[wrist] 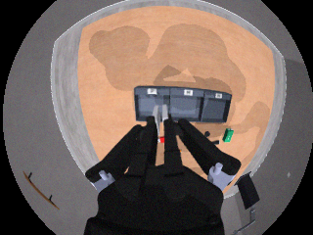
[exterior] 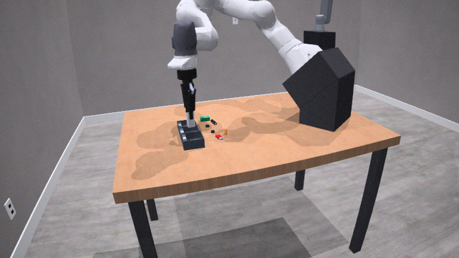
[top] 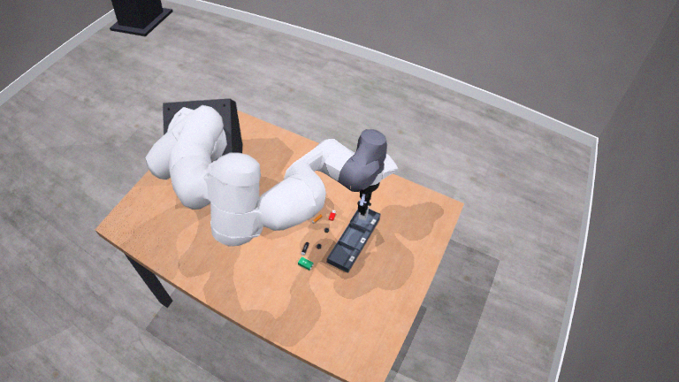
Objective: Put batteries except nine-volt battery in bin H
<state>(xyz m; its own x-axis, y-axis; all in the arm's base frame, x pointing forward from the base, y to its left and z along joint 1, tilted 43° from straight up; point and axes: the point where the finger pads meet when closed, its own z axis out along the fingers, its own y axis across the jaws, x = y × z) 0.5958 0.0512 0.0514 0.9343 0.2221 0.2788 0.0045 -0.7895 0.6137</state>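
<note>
Right now the orange battery is 160 mm behind my hand, 100 mm below it and 20 mm to the right of it. Also, from my hand: black cylindrical battery 160 mm behind, 150 mm to the right, 100 mm below; then green flat board 210 mm to the right, 130 mm behind, 100 mm below.
</note>
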